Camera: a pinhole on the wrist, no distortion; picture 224 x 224 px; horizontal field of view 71.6 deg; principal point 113.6 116.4 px. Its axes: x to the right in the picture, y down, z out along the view. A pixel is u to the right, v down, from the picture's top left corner.
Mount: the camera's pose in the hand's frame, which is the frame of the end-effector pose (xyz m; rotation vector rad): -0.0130 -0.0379 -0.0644 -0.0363 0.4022 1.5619
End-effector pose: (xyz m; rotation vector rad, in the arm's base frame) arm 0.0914 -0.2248 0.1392 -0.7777 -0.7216 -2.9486
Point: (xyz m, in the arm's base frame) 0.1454 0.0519 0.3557
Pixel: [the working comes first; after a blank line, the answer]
In the camera's frame: -0.2117 -0.0102 0.3441

18.0 111.8
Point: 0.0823 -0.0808 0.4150
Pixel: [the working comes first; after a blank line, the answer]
In the camera's frame: -0.0721 -0.0838 0.3584

82.4 80.1
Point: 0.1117 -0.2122 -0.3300
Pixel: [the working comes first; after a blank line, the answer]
In the camera's frame: -0.0805 0.1489 -0.3620

behind the camera
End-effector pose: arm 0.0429 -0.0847 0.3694 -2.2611 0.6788 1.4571
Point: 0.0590 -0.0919 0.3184
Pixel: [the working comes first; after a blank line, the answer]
In the camera's frame: 0.0138 -0.0483 0.0897

137.5 32.7
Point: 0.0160 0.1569 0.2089
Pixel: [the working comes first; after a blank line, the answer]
In the camera's frame: -0.2120 -0.0392 0.2467

outside the picture
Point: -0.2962 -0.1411 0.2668
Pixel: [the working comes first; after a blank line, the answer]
In the camera's frame: 0.1838 0.0819 0.3819

188.4 149.7
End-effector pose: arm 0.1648 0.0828 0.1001 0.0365 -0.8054 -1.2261
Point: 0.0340 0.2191 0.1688
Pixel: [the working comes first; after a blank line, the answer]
In the camera's frame: -0.0510 0.1327 0.2105

76.0 214.2
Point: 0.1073 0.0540 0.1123
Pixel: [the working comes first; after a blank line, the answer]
In the camera's frame: -0.0414 -0.0154 0.0930

44.5 90.7
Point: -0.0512 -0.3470 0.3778
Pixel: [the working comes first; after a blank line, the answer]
In the camera's frame: -0.2530 -0.4390 0.2724

outside the picture
